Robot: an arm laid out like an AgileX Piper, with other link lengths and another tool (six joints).
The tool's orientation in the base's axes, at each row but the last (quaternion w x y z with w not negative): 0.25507 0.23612 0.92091 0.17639; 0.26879 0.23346 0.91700 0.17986; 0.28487 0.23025 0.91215 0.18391; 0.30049 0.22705 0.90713 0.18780; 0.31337 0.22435 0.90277 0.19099; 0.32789 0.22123 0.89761 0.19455; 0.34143 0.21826 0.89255 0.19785; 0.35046 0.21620 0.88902 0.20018; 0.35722 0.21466 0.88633 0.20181; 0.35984 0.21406 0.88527 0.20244
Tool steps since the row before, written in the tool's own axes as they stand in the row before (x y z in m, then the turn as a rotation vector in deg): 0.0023 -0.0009 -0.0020 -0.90 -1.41 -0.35; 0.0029 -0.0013 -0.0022 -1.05 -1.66 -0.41; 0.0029 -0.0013 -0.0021 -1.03 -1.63 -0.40; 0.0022 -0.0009 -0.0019 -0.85 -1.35 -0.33; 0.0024 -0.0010 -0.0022 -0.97 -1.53 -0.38; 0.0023 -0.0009 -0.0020 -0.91 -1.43 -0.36; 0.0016 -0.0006 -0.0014 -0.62 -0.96 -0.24; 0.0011 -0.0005 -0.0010 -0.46 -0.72 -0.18; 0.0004 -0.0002 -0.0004 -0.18 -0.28 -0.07; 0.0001 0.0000 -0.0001 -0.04 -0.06 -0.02
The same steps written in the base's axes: -0.0032 0.0001 0.0003 0.00 -1.71 0.00; -0.0039 0.0000 0.0000 0.00 -2.01 0.00; -0.0038 0.0000 -0.0003 0.00 -1.97 0.00; -0.0030 0.0000 0.0000 0.00 -1.63 -0.01; -0.0034 0.0000 0.0000 0.00 -1.85 0.00; -0.0032 0.0001 -0.0002 0.00 -1.73 0.01; -0.0022 0.0001 -0.0002 0.01 -1.17 0.01; -0.0016 0.0000 -0.0002 0.00 -0.87 0.00; -0.0006 0.0000 -0.0001 0.00 -0.34 0.00; -0.0001 0.0000 0.0000 0.00 -0.07 0.00
